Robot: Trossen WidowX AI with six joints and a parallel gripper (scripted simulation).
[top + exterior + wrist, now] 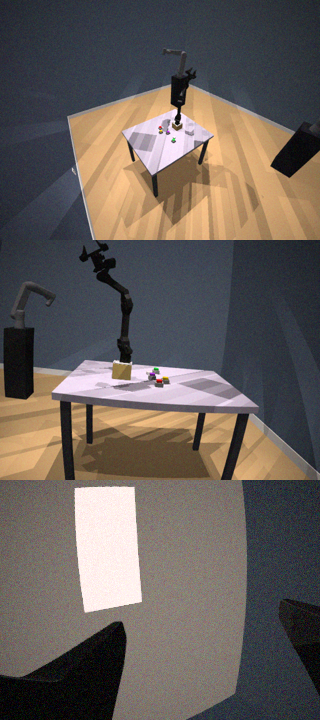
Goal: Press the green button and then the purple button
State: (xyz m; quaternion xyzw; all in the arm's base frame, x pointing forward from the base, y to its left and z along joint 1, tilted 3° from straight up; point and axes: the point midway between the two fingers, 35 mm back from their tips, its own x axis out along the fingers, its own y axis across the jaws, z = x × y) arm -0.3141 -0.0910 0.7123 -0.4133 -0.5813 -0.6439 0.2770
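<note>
The green button lies 82 cm below my gripper tip, 55 cm ahead of it and 23 cm to the left of it. The rest, counted from my gripper tip: white block: 85 cm below, 49 cm ahead, 18 cm to the left; red button: 82 cm below, 52 cm ahead, 11 cm to the right; purple button: 82 cm below, 50 cm ahead, 5 cm to the left.
</note>
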